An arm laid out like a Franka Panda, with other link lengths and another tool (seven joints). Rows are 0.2 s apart.
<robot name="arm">
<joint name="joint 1" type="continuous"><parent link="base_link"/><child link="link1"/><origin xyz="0.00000 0.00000 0.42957" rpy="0.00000 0.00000 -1.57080"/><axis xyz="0 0 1"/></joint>
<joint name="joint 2" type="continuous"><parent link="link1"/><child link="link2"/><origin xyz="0.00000 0.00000 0.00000" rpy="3.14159 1.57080 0.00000"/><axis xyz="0 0 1"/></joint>
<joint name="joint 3" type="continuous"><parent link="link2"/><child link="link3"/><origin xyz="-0.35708 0.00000 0.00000" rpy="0.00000 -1.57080 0.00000"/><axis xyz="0 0 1"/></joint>
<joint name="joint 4" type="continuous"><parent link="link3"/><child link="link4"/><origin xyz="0.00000 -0.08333 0.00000" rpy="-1.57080 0.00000 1.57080"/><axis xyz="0 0 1"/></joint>
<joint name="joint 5" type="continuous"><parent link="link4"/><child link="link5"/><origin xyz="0.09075 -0.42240 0.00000" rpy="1.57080 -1.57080 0.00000"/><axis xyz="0 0 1"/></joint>
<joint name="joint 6" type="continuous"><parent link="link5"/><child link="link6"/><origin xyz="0.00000 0.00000 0.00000" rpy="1.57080 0.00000 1.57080"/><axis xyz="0 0 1"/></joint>
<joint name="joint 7" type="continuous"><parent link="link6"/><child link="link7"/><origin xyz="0.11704 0.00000 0.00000" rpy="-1.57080 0.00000 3.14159"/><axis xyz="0 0 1"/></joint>
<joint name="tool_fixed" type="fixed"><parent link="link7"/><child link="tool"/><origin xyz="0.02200 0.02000 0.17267" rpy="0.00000 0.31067 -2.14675"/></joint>
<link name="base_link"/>
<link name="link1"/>
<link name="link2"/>
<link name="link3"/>
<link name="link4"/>
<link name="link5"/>
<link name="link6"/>
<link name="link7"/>
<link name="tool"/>
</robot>
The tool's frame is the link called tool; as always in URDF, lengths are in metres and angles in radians. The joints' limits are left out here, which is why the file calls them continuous.
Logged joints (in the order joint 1, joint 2, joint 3, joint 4, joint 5, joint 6, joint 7), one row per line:
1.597, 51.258, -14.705, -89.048, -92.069, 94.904, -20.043
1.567, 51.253, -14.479, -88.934, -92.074, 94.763, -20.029
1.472, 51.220, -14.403, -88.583, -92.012, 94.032, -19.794
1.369, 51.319, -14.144, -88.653, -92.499, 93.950, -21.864
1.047, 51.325, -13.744, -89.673, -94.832, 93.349, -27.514
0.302, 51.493, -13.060, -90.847, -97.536, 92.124, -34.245
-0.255, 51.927, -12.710, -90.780, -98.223, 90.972, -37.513
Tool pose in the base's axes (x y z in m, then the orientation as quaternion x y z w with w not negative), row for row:
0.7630, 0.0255, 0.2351, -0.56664, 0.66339, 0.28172, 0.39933
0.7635, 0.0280, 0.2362, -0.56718, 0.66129, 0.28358, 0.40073
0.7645, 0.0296, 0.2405, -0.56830, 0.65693, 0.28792, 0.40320
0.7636, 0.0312, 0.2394, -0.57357, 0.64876, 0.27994, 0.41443
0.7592, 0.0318, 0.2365, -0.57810, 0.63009, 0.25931, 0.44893
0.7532, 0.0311, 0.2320, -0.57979, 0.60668, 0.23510, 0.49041
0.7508, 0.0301, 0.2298, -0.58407, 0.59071, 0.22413, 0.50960
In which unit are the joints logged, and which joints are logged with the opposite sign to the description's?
The joints are logged in degrees. Opposite sign: joint 5.
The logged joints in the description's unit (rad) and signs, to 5 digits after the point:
0.02787, 0.89462, -0.25665, -1.55418, 1.60691, 1.65639, -0.34982
0.02735, 0.89453, -0.25271, -1.55219, 1.60699, 1.65393, -0.34957
0.02569, 0.89396, -0.25138, -1.54607, 1.60591, 1.64117, -0.34547
0.02389, 0.89569, -0.24686, -1.54729, 1.61441, 1.63974, -0.38160
0.01827, 0.89579, -0.23988, -1.56509, 1.65513, 1.62925, -0.48021
0.00527, 0.89872, -0.22794, -1.58558, 1.70232, 1.60787, -0.59769
-0.00445, 0.90630, -0.22183, -1.58441, 1.71431, 1.58776, -0.65473

